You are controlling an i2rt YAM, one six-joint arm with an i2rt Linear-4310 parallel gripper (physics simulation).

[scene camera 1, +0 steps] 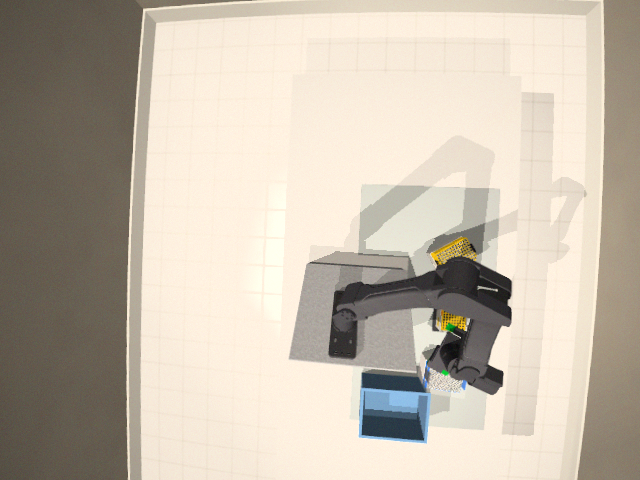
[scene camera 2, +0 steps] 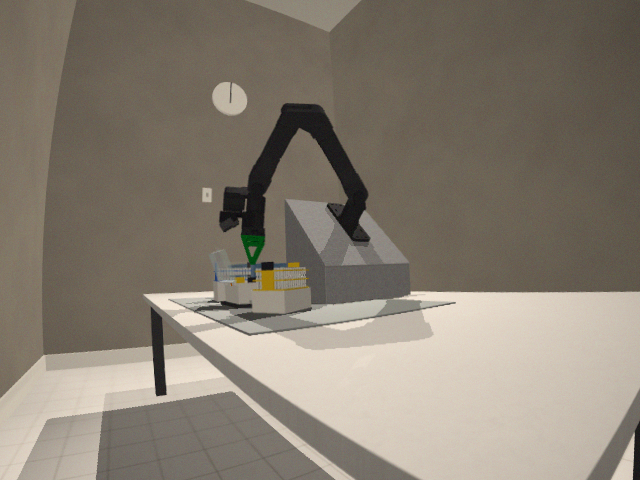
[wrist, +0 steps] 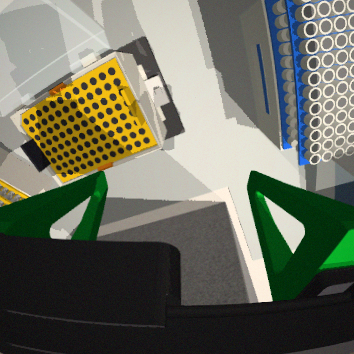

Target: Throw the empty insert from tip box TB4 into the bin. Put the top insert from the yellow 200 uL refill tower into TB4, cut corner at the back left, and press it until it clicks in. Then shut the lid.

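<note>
TB4 (scene camera 1: 453, 319) (scene camera 2: 237, 293) (wrist: 146, 105) stands open in a dark holder. A yellow insert (wrist: 90, 120) with empty holes sits in it. Its clear lid (wrist: 50, 40) stands open at the upper left in the wrist view. The yellow refill tower (scene camera 1: 454, 250) (scene camera 2: 282, 279) carries tip-filled inserts; a corner of it shows at the lower left edge of the wrist view (wrist: 7, 192). My gripper (scene camera 1: 448, 349) (scene camera 2: 252, 262) (wrist: 176, 178) is open and empty, between TB4 and a blue tip tower in the top view. The bin (scene camera 1: 361, 413) is light blue and open-topped.
The blue tip tower (scene camera 1: 444, 382) (wrist: 327, 80) stands beside the bin, with white tips. The grey sloped arm mount (scene camera 1: 315, 315) (scene camera 2: 361, 281) stands beside the boxes. A pale green mat (scene camera 1: 429, 206) (scene camera 2: 361, 315) lies under the boxes.
</note>
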